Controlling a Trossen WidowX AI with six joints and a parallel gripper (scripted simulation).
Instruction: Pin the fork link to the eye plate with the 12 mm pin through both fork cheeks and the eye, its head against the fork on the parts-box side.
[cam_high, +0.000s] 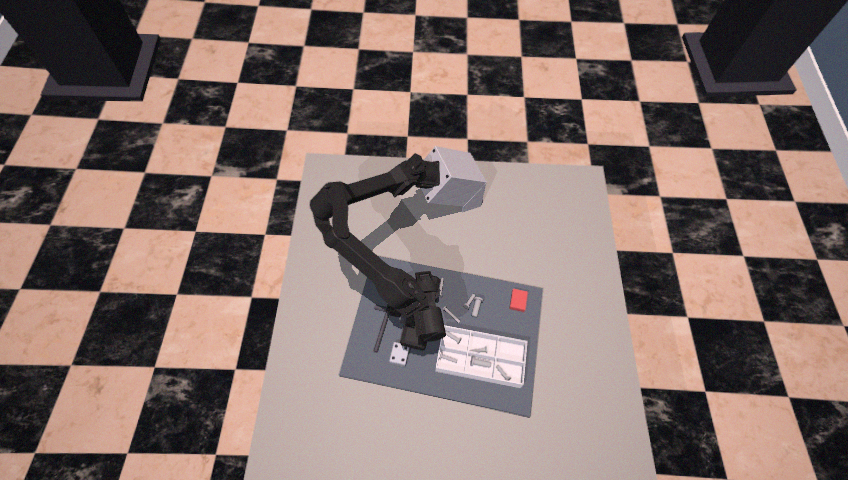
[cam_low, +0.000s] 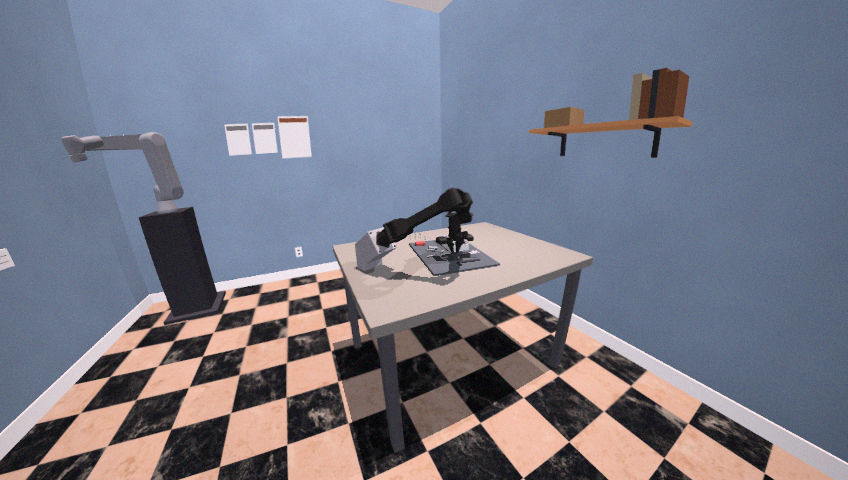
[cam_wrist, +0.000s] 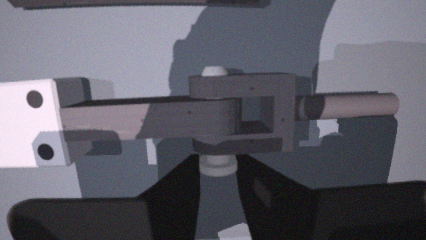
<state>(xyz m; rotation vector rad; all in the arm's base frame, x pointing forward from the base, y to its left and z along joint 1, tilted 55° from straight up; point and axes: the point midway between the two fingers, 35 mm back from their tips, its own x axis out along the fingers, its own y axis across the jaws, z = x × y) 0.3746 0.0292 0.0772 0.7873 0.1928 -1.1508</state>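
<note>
Now: the eye plate 30 mm to the right of my hand, 30 mm below it and 10 mm ahead of it. Round my hand: dark fork link 30 mm below, 30 mm behind, 20 mm to the right; then pin 90 mm to the left, 40 mm below, 20 mm behind; then dark mat 70 mm to the left, 50 mm below, 20 mm ahead.
</note>
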